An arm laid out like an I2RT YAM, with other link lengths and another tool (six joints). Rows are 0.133 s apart.
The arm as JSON. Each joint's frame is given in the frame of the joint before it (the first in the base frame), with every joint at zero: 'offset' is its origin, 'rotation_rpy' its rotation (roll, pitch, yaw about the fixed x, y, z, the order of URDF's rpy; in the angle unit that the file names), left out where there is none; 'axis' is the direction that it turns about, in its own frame. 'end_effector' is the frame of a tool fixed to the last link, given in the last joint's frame.
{
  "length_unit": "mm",
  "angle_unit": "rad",
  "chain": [
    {
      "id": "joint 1",
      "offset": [
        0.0,
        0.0,
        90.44
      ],
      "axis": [
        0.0,
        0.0,
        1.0
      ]
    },
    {
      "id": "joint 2",
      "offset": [
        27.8,
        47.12,
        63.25
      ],
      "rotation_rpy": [
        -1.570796,
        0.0,
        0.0
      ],
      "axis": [
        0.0,
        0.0,
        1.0
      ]
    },
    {
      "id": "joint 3",
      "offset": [
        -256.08,
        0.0,
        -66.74
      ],
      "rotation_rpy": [
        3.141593,
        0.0,
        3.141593
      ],
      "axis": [
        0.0,
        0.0,
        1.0
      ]
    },
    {
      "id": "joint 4",
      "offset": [
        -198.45,
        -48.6,
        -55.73
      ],
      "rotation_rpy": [
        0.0,
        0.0,
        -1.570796
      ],
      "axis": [
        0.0,
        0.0,
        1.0
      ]
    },
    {
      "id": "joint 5",
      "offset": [
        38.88,
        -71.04,
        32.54
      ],
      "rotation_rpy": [
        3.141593,
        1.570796,
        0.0
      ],
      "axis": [
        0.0,
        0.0,
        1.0
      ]
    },
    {
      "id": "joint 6",
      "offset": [
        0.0,
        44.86,
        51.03
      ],
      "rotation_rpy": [
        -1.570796,
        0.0,
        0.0
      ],
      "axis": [
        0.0,
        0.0,
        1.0
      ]
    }
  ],
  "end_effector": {
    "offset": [
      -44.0,
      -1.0,
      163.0
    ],
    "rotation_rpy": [
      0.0,
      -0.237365,
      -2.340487
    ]
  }
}
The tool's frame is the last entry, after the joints.
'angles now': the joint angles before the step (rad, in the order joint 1, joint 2, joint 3, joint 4, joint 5, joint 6). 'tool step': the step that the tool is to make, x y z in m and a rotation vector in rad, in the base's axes. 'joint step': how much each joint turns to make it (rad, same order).
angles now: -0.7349 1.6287 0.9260 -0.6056 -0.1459 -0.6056
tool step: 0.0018 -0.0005 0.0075 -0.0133 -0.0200 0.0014
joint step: 0.0001 -0.0280 -0.0002 -0.0041 -0.0038 -0.0003
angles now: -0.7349 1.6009 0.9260 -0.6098 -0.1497 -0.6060
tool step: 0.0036 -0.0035 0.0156 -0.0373 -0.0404 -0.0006
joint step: -0.0001 -0.0543 -0.0002 0.0010 0.0007 0.0003
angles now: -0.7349 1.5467 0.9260 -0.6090 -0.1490 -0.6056
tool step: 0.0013 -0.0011 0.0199 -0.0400 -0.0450 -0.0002
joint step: -0.0001 -0.0741 -0.0002 -0.0137 -0.0004 0.0003
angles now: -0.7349 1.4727 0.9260 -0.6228 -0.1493 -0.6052
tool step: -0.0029 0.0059 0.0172 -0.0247 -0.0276 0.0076
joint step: 0.0078 -0.0775 -0.0001 -0.0403 0.0001 0.0002
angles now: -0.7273 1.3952 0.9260 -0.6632 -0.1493 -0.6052
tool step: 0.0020 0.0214 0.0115 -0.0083 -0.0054 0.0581
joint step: 0.0602 -0.0697 0.0000 -0.0601 0.0035 0.0007
